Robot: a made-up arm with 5 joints.
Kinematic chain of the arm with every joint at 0, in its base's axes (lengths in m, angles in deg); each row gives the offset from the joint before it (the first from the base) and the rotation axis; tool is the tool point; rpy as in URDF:
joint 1: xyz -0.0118 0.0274 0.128 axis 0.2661 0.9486 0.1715
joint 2: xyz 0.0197 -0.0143 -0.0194 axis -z
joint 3: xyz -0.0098 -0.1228 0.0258 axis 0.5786 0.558 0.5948
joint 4: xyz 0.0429 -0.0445 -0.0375 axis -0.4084 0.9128 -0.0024
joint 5: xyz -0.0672 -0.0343 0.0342 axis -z
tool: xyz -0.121 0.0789 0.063 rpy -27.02 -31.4 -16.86
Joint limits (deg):
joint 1: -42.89..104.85
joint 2: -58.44..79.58
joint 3: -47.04..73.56
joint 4: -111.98..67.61
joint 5: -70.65..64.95
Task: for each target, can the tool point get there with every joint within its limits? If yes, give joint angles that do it. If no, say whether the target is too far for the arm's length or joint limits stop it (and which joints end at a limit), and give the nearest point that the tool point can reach.
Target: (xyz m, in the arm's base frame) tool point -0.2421 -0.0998 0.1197
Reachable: yes | joints -5.60 28.05 51.80 -36.41 -2.48
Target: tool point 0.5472 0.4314 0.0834
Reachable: no: too far | nearest point 0.2587 0.1119 0.0781 | short by 0.431 m
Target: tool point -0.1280 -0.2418 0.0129
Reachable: yes | joints 63.56 -28.87 27.48 -52.81 -33.34
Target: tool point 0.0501 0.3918 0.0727
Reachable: no: joint limits stop it (at a limit: joint 2, joint 3, joint 4) | nearest point -0.0132 0.2081 0.0043 | short by 0.206 m
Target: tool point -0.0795 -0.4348 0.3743
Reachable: no: too far | nearest point -0.0424 -0.2954 0.2867 | short by 0.169 m
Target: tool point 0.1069 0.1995 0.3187
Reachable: no: joint limits stop it (at a limit: joint 2, joint 3) | nearest point 0.0828 0.1170 0.3015 | short by 0.088 m
